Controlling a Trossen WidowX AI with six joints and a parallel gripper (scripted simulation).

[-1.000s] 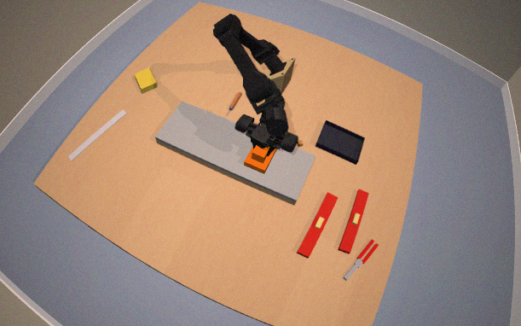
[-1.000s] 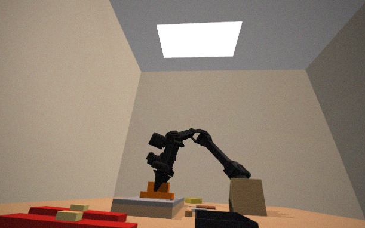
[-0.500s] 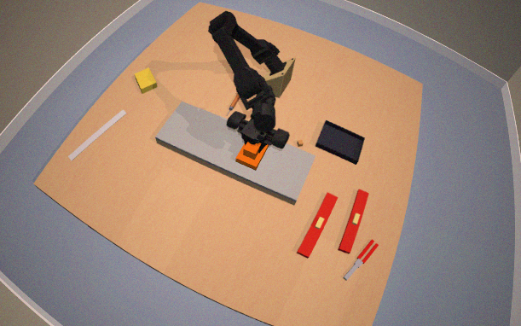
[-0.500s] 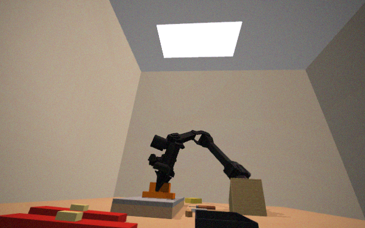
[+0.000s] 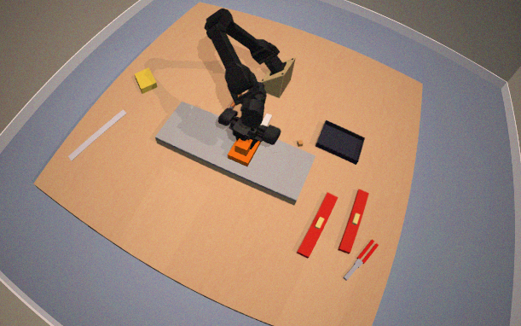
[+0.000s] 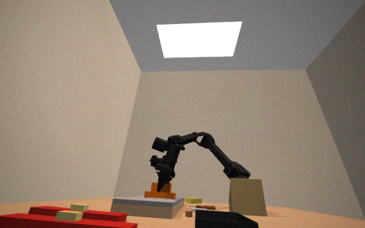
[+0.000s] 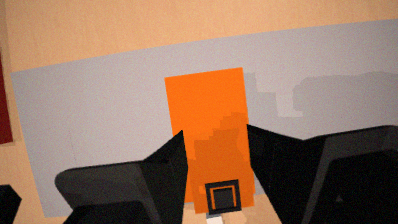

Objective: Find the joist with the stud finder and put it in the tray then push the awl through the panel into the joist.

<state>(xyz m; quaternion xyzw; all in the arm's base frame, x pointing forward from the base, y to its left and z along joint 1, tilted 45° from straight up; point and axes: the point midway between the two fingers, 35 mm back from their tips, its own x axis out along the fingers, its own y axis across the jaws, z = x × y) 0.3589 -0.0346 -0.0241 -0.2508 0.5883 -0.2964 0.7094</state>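
Now: the square indicator 40 mm behind my gripper tip and 30 mm above it. Round my gripper tip: brown cube: 120 mm behind, 170 mm to the left, 60 mm below; then white block: 170 mm behind, 30 mm to the left, 60 mm below; then orange stud finder: 20 mm behind, 20 mm above.
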